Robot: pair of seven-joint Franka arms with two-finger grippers.
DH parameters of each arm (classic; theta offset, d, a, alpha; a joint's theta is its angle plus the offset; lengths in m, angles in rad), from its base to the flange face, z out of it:
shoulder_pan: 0 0.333 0 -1.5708
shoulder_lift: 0 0 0 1.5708
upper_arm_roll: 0 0.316 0.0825 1.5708
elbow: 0 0 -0.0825 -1.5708
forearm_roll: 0 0.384 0 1.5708
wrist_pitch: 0 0 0.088 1.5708
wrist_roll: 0 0.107 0 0
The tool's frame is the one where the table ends.
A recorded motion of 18 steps. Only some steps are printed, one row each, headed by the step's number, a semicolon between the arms.
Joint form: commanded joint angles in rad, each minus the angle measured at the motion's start. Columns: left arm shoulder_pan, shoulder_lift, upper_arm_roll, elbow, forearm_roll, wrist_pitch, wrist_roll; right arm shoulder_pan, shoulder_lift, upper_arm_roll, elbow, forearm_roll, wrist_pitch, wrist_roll.
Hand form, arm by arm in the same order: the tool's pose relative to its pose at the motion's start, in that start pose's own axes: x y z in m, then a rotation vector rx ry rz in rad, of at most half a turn. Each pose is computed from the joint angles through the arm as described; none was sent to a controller.
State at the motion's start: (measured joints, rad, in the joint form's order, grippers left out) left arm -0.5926 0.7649 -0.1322 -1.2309 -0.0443 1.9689 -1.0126; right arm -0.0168 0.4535 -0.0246 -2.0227 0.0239 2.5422 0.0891
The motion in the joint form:
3: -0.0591 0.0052 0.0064 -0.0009 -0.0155 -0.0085 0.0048; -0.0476 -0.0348 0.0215 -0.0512 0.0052 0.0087 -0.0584
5: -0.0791 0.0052 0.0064 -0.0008 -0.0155 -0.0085 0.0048; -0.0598 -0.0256 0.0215 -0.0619 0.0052 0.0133 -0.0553
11: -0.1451 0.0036 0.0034 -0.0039 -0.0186 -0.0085 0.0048; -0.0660 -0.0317 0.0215 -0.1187 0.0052 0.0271 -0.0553
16: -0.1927 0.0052 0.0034 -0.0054 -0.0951 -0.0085 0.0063; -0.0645 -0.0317 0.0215 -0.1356 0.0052 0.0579 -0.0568
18: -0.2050 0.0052 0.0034 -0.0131 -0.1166 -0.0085 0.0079; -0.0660 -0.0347 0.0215 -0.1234 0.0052 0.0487 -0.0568
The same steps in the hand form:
3: -0.0361 0.0189 0.0107 0.0143 -0.0191 0.0519; -0.0120 0.0174 -0.0025 0.0098 -0.0083 -0.0250
5: -0.0493 0.0256 0.0126 0.0169 -0.0199 0.0717; -0.0165 0.0250 0.0064 0.0079 -0.0234 -0.0095
11: -0.0957 0.0460 0.0195 0.0249 -0.0278 0.1381; -0.0363 0.0301 0.0216 0.0051 -0.0602 -0.0026
16: -0.1331 0.0602 0.0259 0.0023 -0.0940 0.1557; -0.0398 0.0296 0.0248 0.0052 -0.0463 -0.0053
18: -0.1434 0.0622 0.0306 0.0024 -0.1155 0.1599; -0.0353 0.0301 0.0198 0.0058 -0.0403 -0.0040

